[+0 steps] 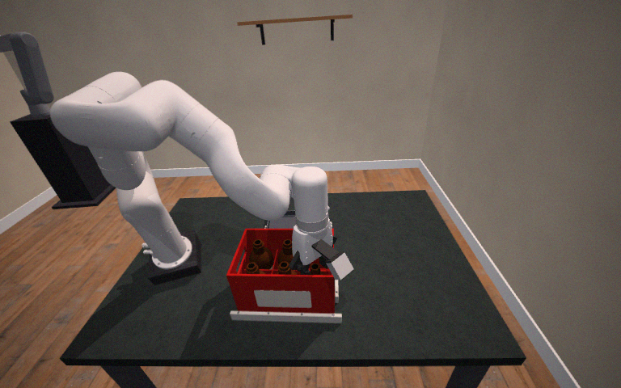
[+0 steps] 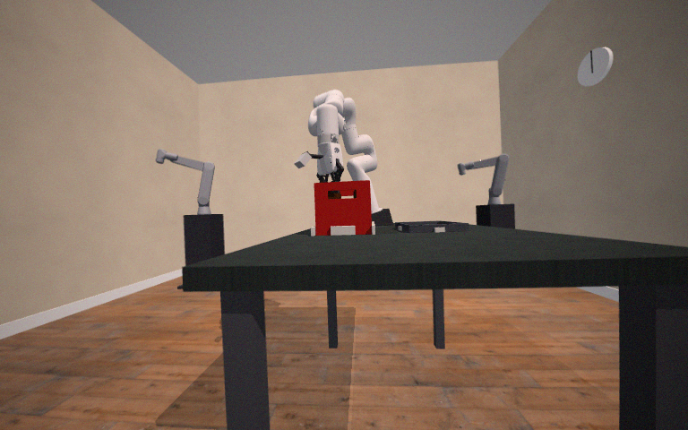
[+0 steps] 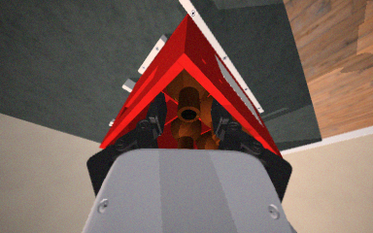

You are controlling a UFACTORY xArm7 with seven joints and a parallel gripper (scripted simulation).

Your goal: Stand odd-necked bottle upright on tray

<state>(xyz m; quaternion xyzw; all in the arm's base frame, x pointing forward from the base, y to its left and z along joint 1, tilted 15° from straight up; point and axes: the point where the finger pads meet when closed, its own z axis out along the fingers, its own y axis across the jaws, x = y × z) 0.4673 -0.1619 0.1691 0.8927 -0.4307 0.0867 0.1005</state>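
Now: the crate 80 mm behind my hand, 70 mm below it and 60 mm to the left of it. The rest, counted from my hand: tray (350 mm to the left, 150 mm below, 50 mm behind).
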